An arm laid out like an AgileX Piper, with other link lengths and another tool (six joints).
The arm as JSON. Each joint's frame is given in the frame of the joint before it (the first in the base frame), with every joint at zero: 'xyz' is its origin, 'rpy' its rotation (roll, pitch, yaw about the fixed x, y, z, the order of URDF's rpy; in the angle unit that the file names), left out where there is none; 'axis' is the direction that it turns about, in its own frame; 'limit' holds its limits. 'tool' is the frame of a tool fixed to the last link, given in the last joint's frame.
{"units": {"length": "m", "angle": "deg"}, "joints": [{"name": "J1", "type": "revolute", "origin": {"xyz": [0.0, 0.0, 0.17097]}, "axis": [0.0, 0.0, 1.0], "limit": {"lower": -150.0, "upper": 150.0}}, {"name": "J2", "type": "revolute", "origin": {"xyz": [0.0, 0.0, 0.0]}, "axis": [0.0, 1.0, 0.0], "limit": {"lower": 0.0, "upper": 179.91}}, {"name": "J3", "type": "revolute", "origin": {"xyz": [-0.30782, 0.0, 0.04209]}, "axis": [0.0, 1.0, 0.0], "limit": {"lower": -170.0, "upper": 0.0}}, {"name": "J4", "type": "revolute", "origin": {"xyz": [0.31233, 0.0, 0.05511]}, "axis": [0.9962, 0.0, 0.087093], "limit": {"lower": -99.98, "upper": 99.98}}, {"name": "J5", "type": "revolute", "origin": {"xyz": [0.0, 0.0, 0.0]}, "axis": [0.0, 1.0, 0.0], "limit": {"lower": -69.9, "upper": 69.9}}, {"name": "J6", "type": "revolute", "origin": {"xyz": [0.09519, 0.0, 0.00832]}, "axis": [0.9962, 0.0, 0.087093], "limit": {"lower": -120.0, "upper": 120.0}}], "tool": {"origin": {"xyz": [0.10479, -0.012, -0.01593], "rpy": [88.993, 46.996, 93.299]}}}
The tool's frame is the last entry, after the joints.
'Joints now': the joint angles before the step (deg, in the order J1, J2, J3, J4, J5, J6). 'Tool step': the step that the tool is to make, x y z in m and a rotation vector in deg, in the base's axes. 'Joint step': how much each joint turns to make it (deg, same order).
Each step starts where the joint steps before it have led.
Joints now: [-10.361 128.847 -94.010 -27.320 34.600 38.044]
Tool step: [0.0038 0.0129 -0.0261 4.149 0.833 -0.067]
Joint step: [0.100 2.970 -1.190 5.843 -0.969 -2.871]
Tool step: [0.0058 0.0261 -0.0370 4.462 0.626 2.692]
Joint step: [1.077 3.845 -0.458 7.349 -3.054 -5.484]
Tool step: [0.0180 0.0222 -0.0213 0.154 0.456 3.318]
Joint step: [2.246 4.731 -4.823 1.199 0.332 -2.026]
